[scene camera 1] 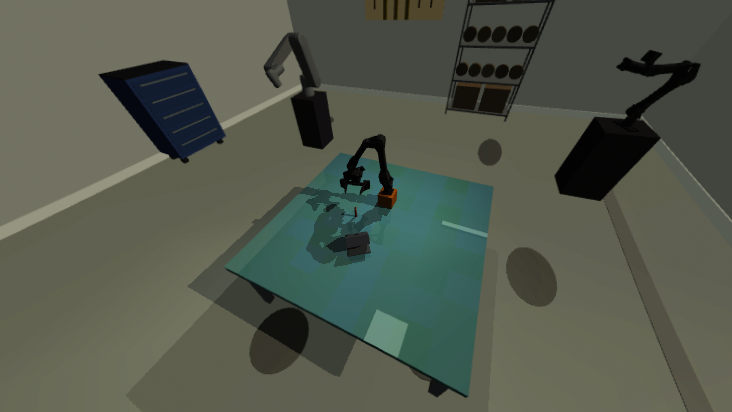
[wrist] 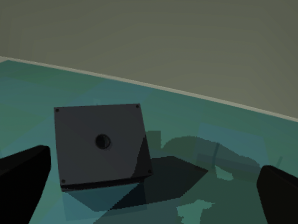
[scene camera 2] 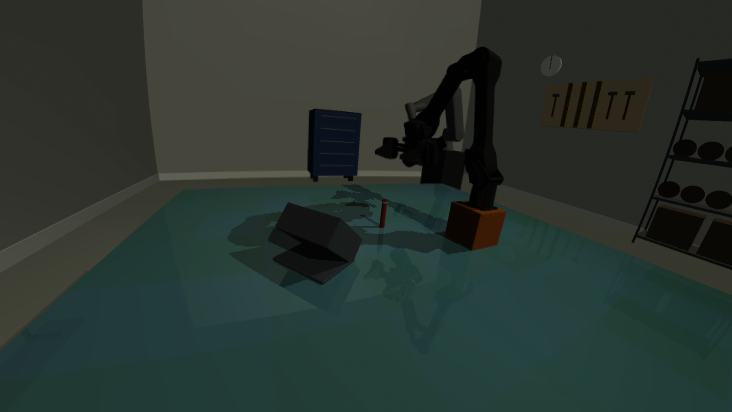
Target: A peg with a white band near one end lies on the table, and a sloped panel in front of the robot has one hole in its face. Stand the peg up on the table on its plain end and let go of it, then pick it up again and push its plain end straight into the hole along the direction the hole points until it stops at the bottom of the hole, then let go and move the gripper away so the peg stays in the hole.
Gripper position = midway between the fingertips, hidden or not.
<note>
My gripper (scene camera 2: 386, 154) is open, holding nothing. Further things: a dark sloped panel (wrist: 80, 162).
My gripper also shows in the wrist view (wrist: 159, 169).
</note>
